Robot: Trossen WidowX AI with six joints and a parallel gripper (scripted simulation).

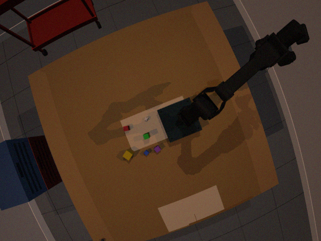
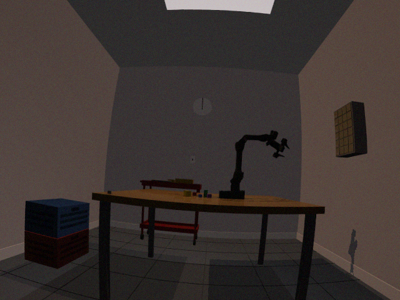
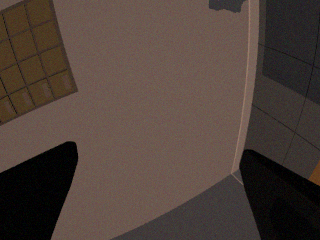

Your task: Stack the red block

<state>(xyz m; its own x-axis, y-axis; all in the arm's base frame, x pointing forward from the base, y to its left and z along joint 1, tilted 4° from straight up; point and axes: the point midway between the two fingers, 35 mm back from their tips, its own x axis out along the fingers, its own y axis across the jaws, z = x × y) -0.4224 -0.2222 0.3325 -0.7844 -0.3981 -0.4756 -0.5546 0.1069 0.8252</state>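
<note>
The red block is 75 cm ahead of my gripper tip, 39 cm below it and 23 cm to the left of it. The rest, counted from my gripper tip: blue cube 67 cm ahead, 39 cm to the left, 39 cm below; then white cube 63 cm ahead, 39 cm below, 21 cm to the left; then purple cube 61 cm ahead, 39 cm below, 38 cm to the left.
</note>
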